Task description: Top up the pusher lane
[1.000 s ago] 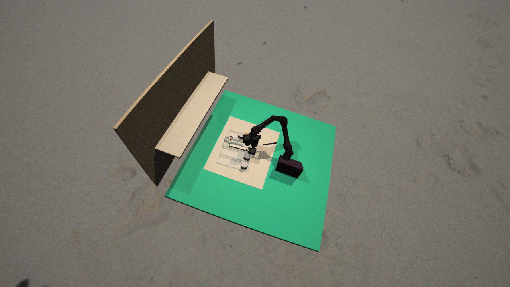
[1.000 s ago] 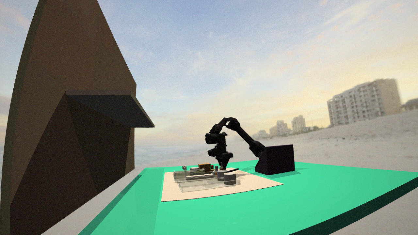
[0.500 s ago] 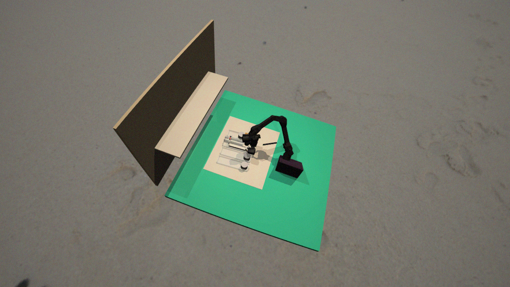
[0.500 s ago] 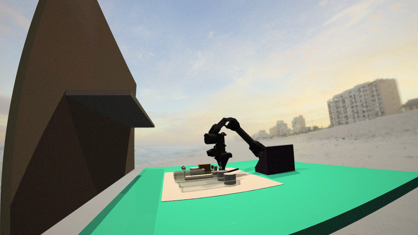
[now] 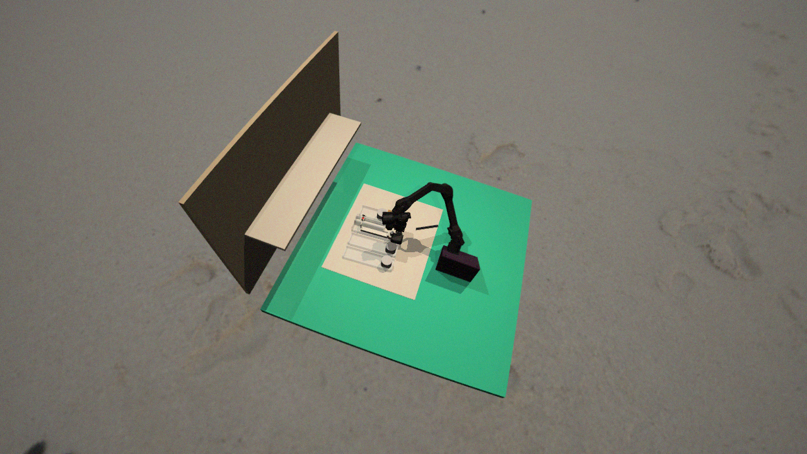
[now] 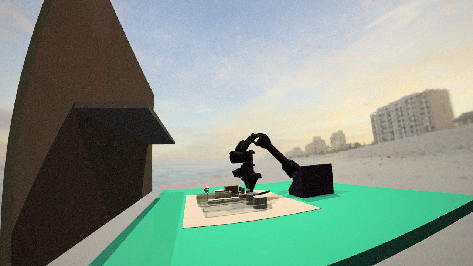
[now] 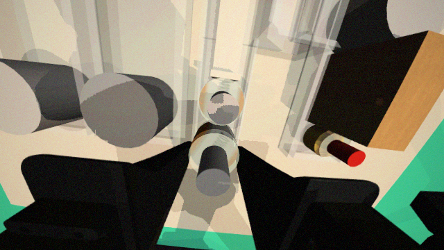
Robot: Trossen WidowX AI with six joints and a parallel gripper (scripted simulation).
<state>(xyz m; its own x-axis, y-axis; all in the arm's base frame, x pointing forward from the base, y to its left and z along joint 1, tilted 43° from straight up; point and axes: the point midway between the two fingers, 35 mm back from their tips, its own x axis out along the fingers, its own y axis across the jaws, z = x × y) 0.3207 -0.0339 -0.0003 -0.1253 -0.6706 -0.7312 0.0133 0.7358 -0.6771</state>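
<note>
Right now the small jar is 10 mm ahead of my gripper tip, 130 mm to the right of it and 20 mm below it. Round my gripper tip: shelf (520 mm ahead, 50 mm to the right, 320 mm above); black stick (150 mm behind, 140 mm to the right, 40 mm below); brown box (60 mm ahead, 130 mm to the right, 10 mm below).
</note>
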